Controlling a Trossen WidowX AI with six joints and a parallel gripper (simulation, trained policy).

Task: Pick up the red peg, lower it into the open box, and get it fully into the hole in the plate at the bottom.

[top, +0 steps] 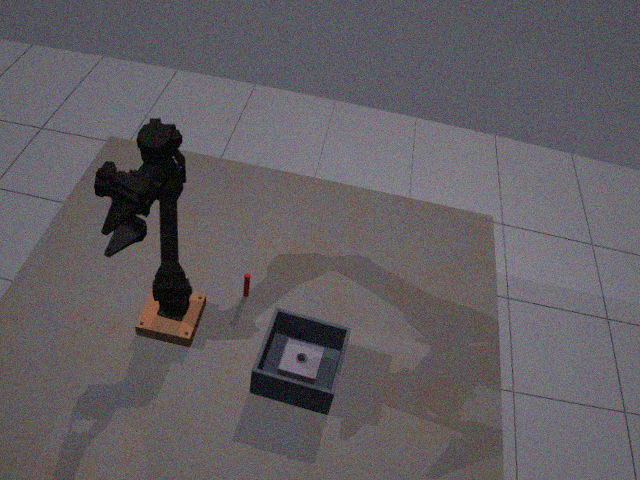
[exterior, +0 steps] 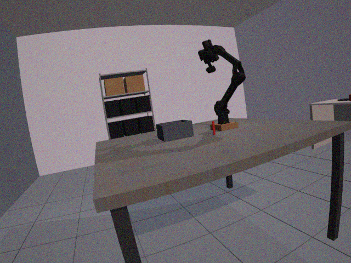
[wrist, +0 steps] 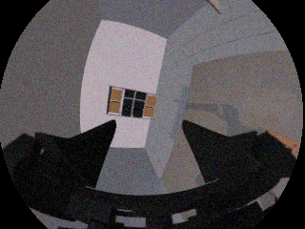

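Right now the red peg is 440 mm below my gripper tip, 350 mm to the left of it and 170 mm ahead of it. Round my gripper tip: grey box 450 mm below, 360 mm ahead, 170 mm to the left.
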